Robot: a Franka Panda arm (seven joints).
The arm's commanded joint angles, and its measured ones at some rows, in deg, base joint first. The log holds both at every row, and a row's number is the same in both.
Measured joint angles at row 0:
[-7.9, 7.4, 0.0, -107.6, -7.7, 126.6, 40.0]
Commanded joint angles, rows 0 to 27:
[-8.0, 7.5, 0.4, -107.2, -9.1, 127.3, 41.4]
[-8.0, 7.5, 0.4, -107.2, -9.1, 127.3, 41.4]
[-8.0, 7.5, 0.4, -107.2, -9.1, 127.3, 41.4]
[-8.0, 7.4, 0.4, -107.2, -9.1, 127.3, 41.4]
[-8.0, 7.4, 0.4, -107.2, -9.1, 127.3, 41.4]
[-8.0, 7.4, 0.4, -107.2, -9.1, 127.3, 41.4]
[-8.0, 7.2, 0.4, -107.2, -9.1, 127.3, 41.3]
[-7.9, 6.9, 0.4, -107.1, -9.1, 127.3, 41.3]
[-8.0, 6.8, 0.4, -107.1, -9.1, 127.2, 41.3]
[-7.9, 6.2, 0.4, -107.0, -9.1, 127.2, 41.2]
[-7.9, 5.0, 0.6, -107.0, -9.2, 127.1, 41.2]
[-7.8, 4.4, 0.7, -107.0, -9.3, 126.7, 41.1]
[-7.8, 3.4, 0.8, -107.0, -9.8, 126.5, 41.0]
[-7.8, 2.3, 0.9, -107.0, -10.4, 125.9, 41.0]
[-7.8, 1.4, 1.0, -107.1, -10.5, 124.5, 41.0]
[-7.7, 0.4, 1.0, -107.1, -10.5, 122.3, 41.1]
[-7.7, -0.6, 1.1, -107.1, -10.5, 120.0, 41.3]
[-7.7, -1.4, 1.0, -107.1, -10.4, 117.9, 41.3]
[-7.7, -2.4, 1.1, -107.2, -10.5, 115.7, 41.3]
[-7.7, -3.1, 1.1, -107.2, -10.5, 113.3, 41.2]
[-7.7, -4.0, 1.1, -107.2, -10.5, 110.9, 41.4]
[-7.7, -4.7, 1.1, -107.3, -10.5, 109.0, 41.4]
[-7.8, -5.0, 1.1, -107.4, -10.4, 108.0, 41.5]
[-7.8, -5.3, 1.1, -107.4, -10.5, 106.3, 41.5]
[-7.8, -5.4, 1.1, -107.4, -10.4, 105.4, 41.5]
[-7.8, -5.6, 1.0, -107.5, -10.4, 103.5, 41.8]
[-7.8, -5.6, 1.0, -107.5, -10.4, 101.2, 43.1]
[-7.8, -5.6, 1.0, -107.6, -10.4, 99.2, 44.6]
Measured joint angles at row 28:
[-7.7, -4.8, 0.5, -106.7, -9.1, 104.1, 40.6]
